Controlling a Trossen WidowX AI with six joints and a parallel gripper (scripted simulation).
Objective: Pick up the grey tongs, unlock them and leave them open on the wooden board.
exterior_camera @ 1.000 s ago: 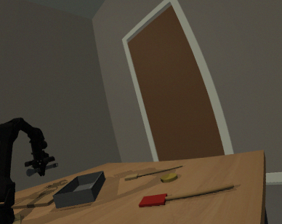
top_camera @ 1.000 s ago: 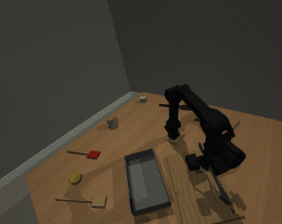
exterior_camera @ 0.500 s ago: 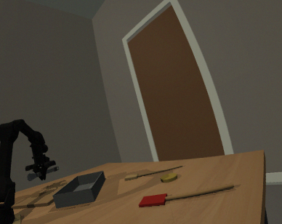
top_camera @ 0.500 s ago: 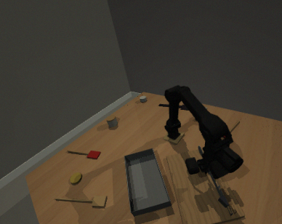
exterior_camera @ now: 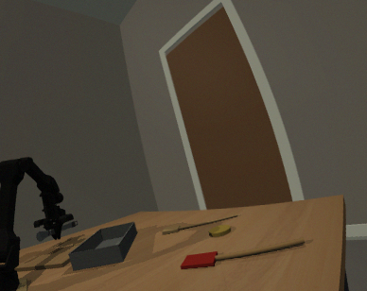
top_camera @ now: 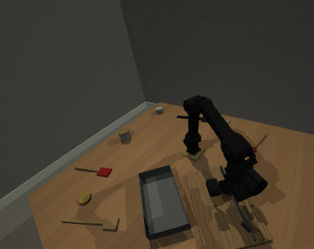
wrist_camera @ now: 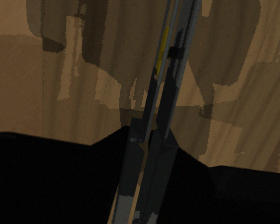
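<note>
Now: gripper tip 5 cm above the wooden board, 2 cm to the left of it and 2 cm short of it. Also, from my gripper tip: roasting tin: 22 cm to the right, 19 cm ahead, 3 cm below; then green tool: 47 cm behind, 30 cm to the right, 5 cm below; then red spatula: 66 cm to the right, 36 cm ahead, 5 cm below.
</note>
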